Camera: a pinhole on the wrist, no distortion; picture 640 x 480 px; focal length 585.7 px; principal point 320.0 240.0 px. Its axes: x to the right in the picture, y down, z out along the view. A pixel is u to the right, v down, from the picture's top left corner.
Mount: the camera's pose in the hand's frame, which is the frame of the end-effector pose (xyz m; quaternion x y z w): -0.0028 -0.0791 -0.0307 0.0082 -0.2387 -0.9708 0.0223
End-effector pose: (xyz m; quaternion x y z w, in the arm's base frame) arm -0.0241 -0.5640 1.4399 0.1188 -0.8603 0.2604 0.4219
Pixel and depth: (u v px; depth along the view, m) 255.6 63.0 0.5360
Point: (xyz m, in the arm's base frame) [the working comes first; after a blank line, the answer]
In the camera's frame: -0.0589 -0.1620 0.5360

-0.4249 -0.5023 1.1704
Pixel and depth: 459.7 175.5 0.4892
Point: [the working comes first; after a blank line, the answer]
In the camera's frame: 0.1167 -0.0539 0.4892

-0.2721 -0.6143 1.0763
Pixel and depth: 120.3 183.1 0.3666
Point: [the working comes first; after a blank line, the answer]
In the camera's frame: -0.1250 -0.0356 0.3666

-0.3315 -0.6077 1.3413
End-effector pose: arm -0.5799 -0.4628 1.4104 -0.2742 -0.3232 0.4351 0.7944
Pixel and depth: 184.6 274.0 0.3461
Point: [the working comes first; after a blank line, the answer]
In the camera's frame: -0.0800 0.0201 0.3461

-0.8009 -0.3274 1.5642
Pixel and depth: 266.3 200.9 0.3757
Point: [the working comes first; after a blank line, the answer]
In the camera's frame: -0.0344 -0.0251 0.3757

-0.8510 -0.3441 1.5172
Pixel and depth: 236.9 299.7 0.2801
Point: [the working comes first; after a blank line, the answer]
In the camera's frame: -0.0397 0.0286 0.2801

-0.7549 -0.3878 1.5472
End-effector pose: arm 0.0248 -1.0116 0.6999 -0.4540 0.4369 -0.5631 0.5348
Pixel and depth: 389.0 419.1 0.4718
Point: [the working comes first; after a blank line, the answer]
In the camera's frame: 0.0556 0.1443 0.4718

0.4718 -0.9498 0.7817
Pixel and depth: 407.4 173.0 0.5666
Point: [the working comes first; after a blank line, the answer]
In the camera's frame: 0.0845 -0.0648 0.5666

0.5064 -0.9206 0.5548
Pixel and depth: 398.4 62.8 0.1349
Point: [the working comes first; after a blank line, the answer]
In the camera's frame: 0.0181 -0.0408 0.1349

0.0973 -0.9869 0.6949
